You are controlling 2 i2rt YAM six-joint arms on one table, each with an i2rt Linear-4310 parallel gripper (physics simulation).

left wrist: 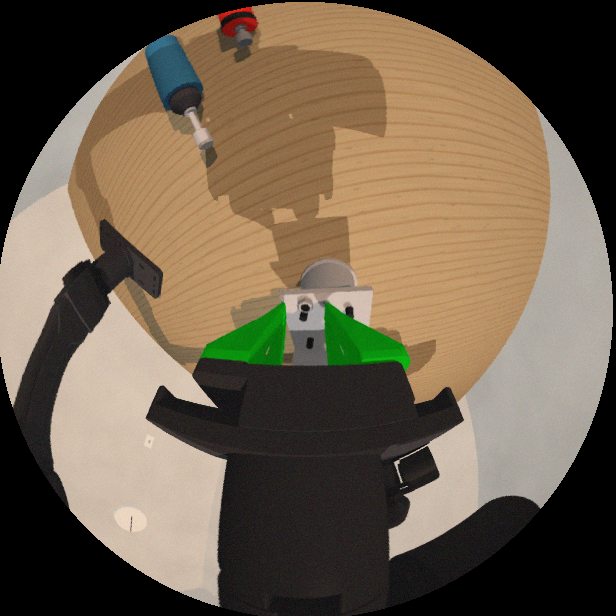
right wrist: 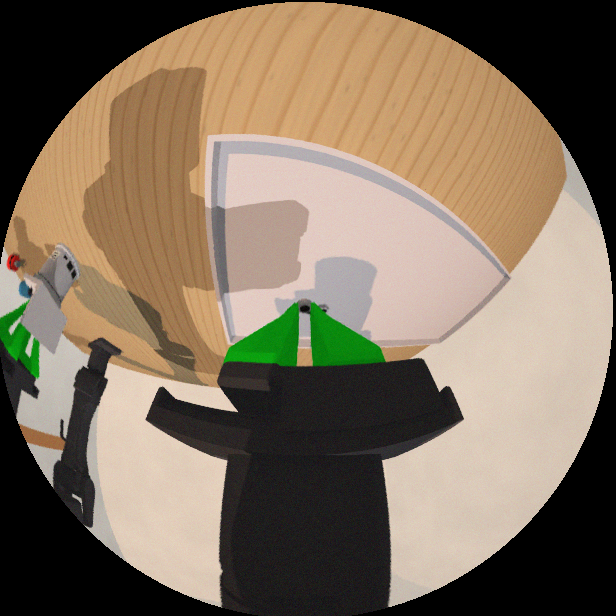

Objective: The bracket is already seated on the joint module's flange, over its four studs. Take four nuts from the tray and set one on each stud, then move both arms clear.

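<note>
The grey bracket (left wrist: 327,313) sits on the round joint module (left wrist: 327,274) on the wooden table. My left gripper (left wrist: 305,316) is right in front of the bracket's face, its green fingers a little apart with nothing between them. A small dark nut (left wrist: 305,307) shows on the bracket between the fingertips, and a stud (left wrist: 347,310) stands to its right. My right gripper (right wrist: 305,310) is over the near edge of the white tray (right wrist: 344,241), shut on a small dark nut (right wrist: 305,308). The bracket with the module (right wrist: 54,284) and the left fingers (right wrist: 20,339) also show at the far left of the right wrist view.
A blue-handled driver (left wrist: 175,80) and a red tool (left wrist: 238,22) lie at the far left of the table. A black clamp on an arm (left wrist: 129,258) grips the table's left edge; it also shows in the right wrist view (right wrist: 86,413).
</note>
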